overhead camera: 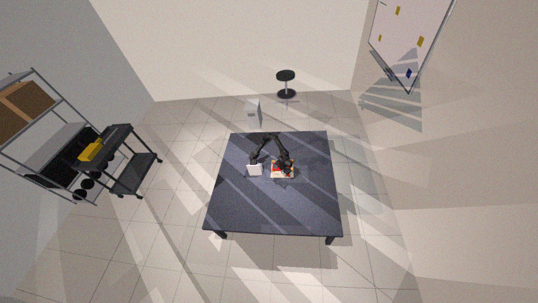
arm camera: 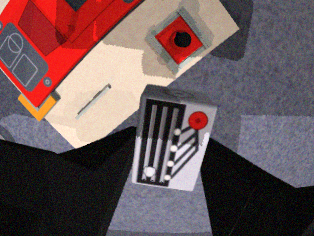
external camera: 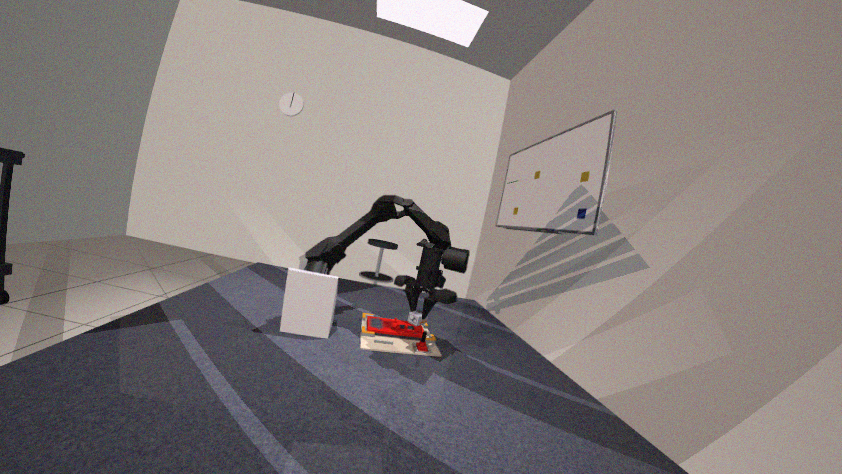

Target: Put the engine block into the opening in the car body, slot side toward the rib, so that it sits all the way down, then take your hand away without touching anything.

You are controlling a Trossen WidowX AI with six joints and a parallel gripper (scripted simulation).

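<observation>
Right now the cream base plate is 13 cm to the left of my gripper tip, 11 cm below it and 2 cm behind it. Also, from my gripper tip: grey engine block (1 cm below).
</observation>
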